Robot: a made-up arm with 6 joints.
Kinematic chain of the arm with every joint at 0, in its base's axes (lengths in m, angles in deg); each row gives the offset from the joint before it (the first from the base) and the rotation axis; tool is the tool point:
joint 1: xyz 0 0 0.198 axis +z
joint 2: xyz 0 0.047 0 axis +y
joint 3: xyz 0 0 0.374 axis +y
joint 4: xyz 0 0 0.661 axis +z
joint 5: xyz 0 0 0 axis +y
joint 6: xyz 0 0 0.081 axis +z
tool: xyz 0 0 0
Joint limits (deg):
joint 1: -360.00..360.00
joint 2: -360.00..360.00
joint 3: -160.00..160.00
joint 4: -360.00..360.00
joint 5: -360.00..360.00
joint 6: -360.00..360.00
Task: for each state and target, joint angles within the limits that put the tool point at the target. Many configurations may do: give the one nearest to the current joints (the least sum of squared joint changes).
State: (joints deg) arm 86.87 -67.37 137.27 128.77 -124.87 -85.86
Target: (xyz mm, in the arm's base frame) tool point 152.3 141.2 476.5
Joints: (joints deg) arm 45.57 -80.90 146.73 122.30 -123.77 -85.86
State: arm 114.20 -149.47 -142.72 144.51 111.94 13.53
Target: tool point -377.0 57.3 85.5
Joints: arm 156.66 -140.39 -140.68 138.28 112.71 13.53
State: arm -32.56 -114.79 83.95 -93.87 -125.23 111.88
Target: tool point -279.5 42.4 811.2
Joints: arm 13.39 -87.29 97.27 -96.44 -132.91 111.88
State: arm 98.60 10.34 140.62 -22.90 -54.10 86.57
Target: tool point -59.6 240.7 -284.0
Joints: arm 88.28 50.81 137.55 -20.15 -45.16 86.57
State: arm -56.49 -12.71 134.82 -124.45 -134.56 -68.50
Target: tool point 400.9 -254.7 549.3
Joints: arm -44.35 -22.40 108.94 -121.35 -132.32 -68.50
